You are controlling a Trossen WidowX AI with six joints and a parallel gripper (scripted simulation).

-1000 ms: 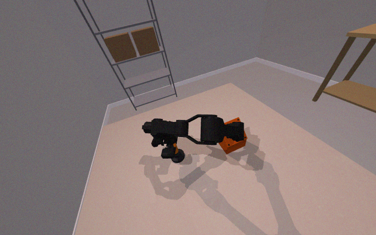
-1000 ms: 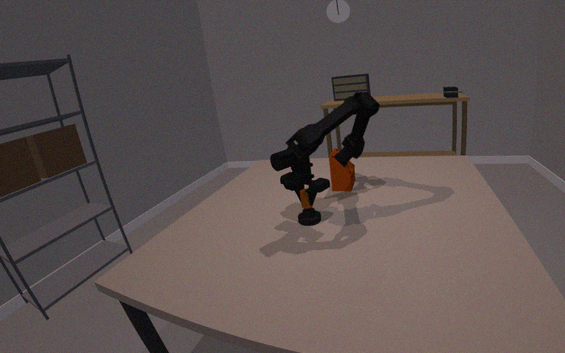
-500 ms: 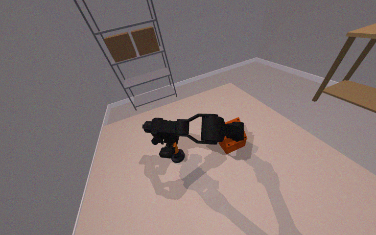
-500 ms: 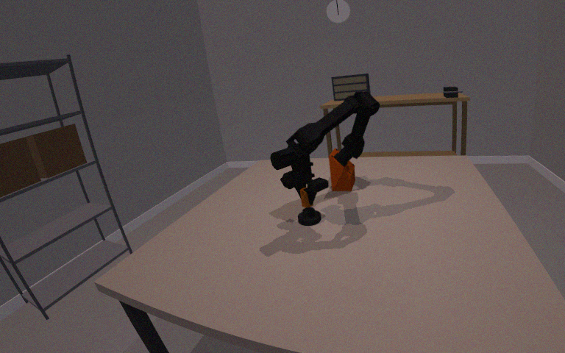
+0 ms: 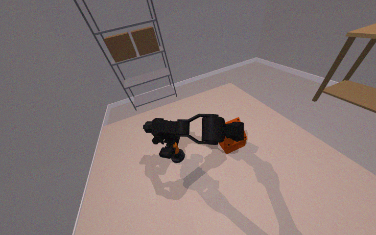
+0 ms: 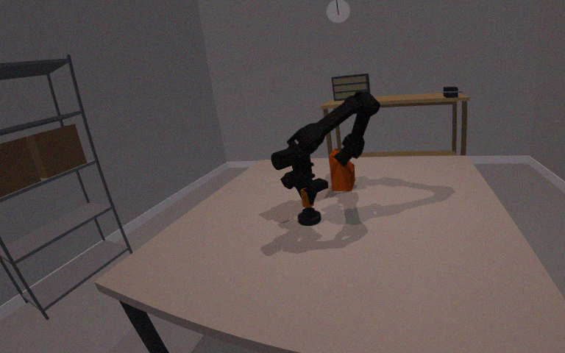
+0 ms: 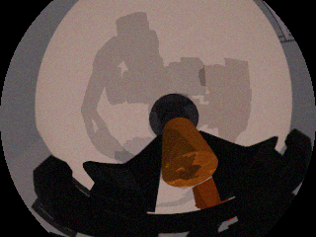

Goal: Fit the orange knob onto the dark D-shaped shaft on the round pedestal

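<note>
My gripper tip is now 2 cm below the orange knob. From my gripper tip the other things lie so: dark round pedestal 4 cm below.
</note>
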